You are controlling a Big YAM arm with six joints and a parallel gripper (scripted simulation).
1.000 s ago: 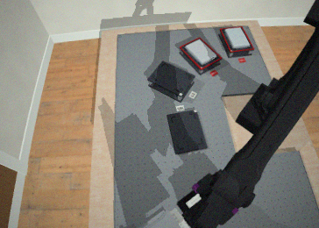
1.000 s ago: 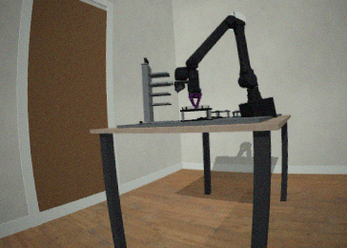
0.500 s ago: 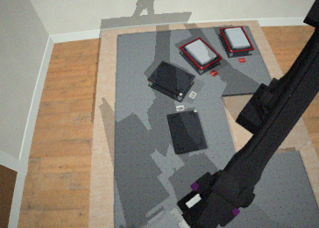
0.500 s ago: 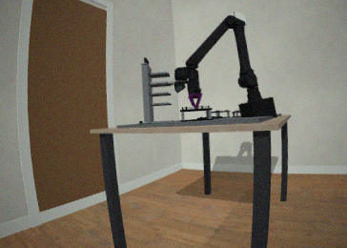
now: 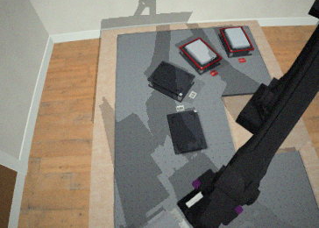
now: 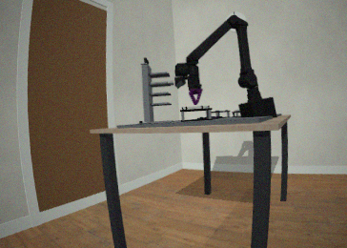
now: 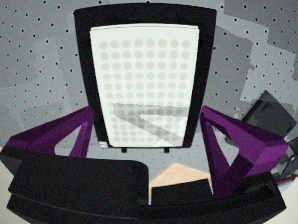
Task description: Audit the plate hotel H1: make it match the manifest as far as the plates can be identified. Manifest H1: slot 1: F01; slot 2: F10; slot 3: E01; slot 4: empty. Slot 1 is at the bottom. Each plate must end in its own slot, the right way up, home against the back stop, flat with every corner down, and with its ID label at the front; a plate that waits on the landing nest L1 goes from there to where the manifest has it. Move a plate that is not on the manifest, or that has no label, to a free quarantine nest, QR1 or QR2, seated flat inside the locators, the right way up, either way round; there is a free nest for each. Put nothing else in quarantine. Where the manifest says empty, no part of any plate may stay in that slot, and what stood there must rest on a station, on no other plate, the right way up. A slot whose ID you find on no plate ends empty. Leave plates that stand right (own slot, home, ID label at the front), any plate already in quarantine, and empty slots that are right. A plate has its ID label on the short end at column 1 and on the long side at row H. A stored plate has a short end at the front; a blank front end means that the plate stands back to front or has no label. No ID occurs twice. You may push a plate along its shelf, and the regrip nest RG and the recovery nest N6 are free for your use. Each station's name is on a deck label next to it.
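Right now my hand is 4 cm above the black nest. Round my hand: plate hotel 23 cm ahead, 11 cm to the left, 6 cm above; L1 label 43 cm to the right, 9 cm below, 6 cm behind; H1 deck label 14 cm to the left, 9 cm below, 7 cm ahead.
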